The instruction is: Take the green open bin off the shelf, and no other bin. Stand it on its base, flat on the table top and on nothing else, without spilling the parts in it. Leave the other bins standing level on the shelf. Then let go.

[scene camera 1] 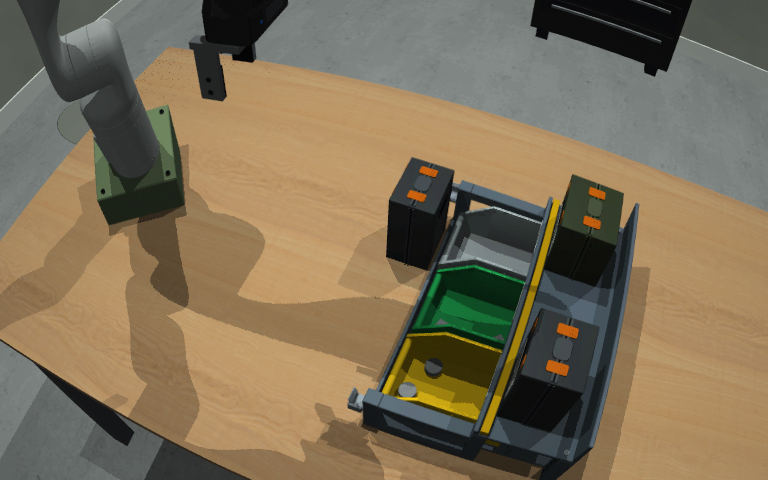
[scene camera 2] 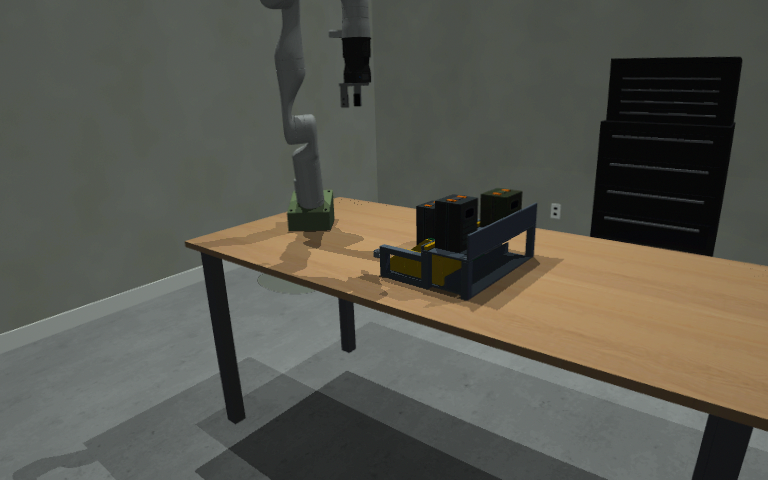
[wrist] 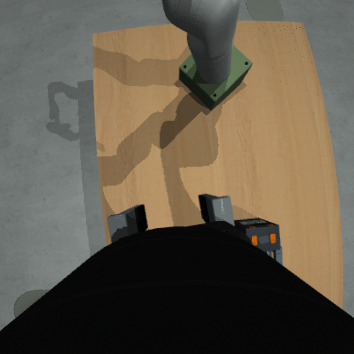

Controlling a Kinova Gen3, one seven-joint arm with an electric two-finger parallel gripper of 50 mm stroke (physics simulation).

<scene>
The pictures show: the gripper, a green open bin, a grey bin, a yellow bin, a black case and a yellow rail.
The gripper also shows in scene camera 2 and in the wrist view.
</scene>
